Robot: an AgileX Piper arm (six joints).
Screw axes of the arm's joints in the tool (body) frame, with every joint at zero. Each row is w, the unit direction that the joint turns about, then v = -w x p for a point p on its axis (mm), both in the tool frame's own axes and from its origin. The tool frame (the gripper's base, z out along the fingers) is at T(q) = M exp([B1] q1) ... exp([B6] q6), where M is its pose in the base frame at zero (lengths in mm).
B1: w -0.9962 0 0.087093 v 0 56.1 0
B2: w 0 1 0 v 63.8 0 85
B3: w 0 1 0 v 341.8 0 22
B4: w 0 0 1 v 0 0 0
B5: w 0 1 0 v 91 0 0
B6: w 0 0 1 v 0 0 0
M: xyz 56.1 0 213.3 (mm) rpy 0 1.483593 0 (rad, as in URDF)
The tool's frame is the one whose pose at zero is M.
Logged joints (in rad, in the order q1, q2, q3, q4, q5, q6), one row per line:
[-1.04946 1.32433 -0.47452 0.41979 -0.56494 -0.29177]
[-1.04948 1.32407 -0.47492 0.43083 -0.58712 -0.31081]
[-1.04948 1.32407 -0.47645 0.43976 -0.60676 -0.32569]
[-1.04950 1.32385 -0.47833 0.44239 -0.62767 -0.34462]
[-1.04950 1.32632 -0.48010 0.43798 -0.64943 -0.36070]
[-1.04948 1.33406 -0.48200 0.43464 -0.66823 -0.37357]
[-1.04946 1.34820 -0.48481 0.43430 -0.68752 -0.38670]
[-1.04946 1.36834 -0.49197 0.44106 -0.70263 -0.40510]
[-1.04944 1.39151 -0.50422 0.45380 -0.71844 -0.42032]
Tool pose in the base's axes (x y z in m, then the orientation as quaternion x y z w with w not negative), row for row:
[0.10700 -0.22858 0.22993 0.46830 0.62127 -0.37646 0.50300]
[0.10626 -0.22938 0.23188 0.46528 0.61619 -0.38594 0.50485]
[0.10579 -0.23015 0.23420 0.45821 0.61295 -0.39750 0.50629]
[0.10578 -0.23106 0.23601 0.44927 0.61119 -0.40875 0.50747]
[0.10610 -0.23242 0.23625 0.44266 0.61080 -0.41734 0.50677]
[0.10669 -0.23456 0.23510 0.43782 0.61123 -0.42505 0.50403]
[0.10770 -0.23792 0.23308 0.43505 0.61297 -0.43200 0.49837]
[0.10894 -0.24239 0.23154 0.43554 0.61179 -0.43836 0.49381]
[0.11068 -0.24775 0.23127 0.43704 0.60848 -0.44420 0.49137]
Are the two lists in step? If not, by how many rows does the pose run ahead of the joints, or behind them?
The pose runs 1 row ahead of the joints: the pose in row i belongs to the joints in row i + 1.
